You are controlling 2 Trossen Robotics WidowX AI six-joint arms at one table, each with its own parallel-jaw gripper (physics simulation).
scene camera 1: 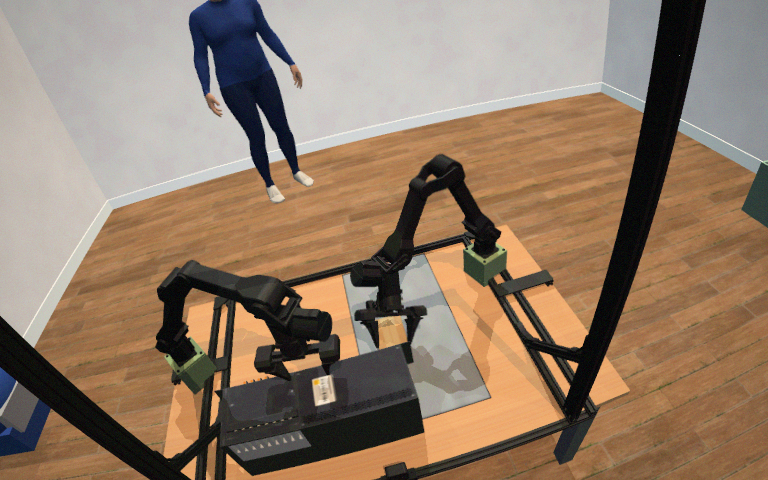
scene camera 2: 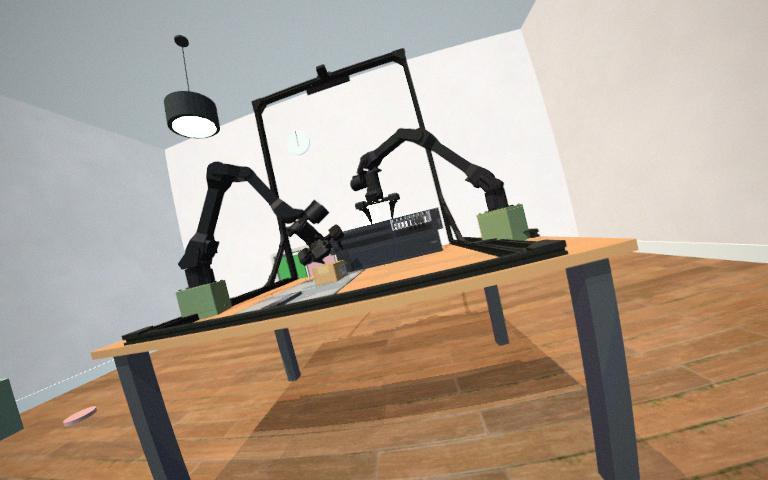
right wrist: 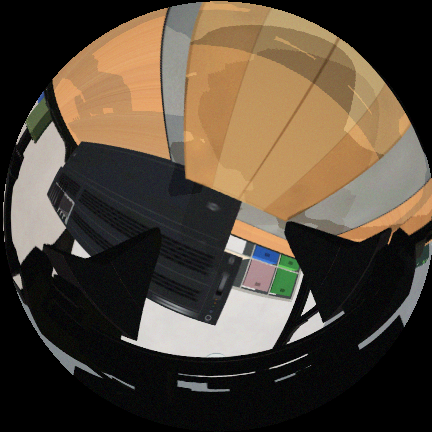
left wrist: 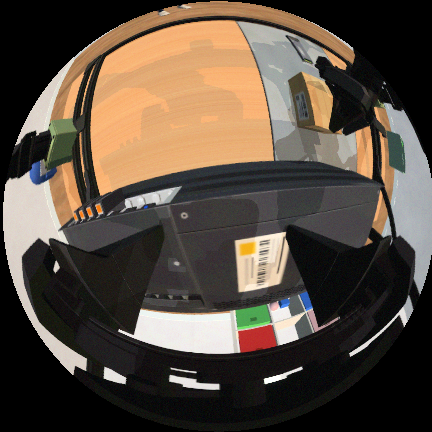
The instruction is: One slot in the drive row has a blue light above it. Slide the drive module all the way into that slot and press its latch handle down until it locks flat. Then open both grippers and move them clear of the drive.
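Pixels of known places: left gripper, fingertip midpoint: (scene camera 1: 309, 376) (scene camera 2: 382, 221) (left wrist: 226, 231); right gripper, fingertip midpoint: (scene camera 2: 333, 256) (right wrist: 224, 231) (left wrist: 338, 132); left arm's base, link origin: (scene camera 1: 184, 354) (scene camera 2: 499, 209); right arm's base, link origin: (scene camera 1: 485, 249) (scene camera 2: 201, 285).
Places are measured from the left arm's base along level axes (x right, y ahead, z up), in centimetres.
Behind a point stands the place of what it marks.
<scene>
A black server chassis (scene camera 1: 373, 379) {x 53.2, y 26.5, z 6.9 cm} (scene camera 2: 385, 243) {x 39.2, y 19.9, z -2.3 cm} (left wrist: 215, 215) {x 39.6, y 18.2, z 6.9 cm} (right wrist: 135, 175) {x 43.1, y 25.3, z -6.4 cm} stands on the table. Its silver drive row (scene camera 2: 411, 219) {x 30.7, y 10.4, z 4.6 cm} (left wrist: 150, 199) {x 35.4, y 13.3, z 2.3 cm} is seen at a steep angle; a small blue light (left wrist: 145, 207) {x 35.8, y 15.1, z 6.7 cm} shows there, but I cannot tell its slot. A flat dark piece (left wrist: 300, 48) (scene camera 2: 286, 298) {x 24.7, y 61.8, z -9.7 cm}, possibly the drive module, lies on the grey mat (scene camera 1: 458, 373) {x 61.1, y 47.1, z -10.4 cm}. My left gripper (scene camera 1: 307, 374) {x 40.9, y 18.0, z 7.1 cm} (scene camera 2: 381, 220) {x 40.9, y 18.0, z 7.1 cm} (left wrist: 226, 231) {x 40.9, y 18.0, z 7.1 cm} is open and empty over the chassis top. My right gripper (scene camera 1: 393, 343) {x 45.8, y 40.3, z -2.2 cm} (right wrist: 224, 231) {x 45.8, y 40.3, z -2.2 cm} is open beside the chassis, close over a cardboard box. Latch positions cannot be made out.
The cardboard box (scene camera 1: 391, 332) {x 40.8, y 44.6, z -4.5 cm} (scene camera 2: 329, 272) {x 34.7, y 46.3, z -7.0 cm} (left wrist: 314, 102) {x 39.9, y 41.1, z -4.5 cm} (right wrist: 260, 115) stands on the mat beside the chassis. Orange-marked parts (left wrist: 90, 212) {x 31.2, y 9.8, z 6.3 cm} stick out near the drive row's end. Black frame rails edge the table, and a tall black post (scene camera 1: 640, 186) {x 90.2, y 50.8, z 53.7 cm} rises at the right in scene camera 1.
</scene>
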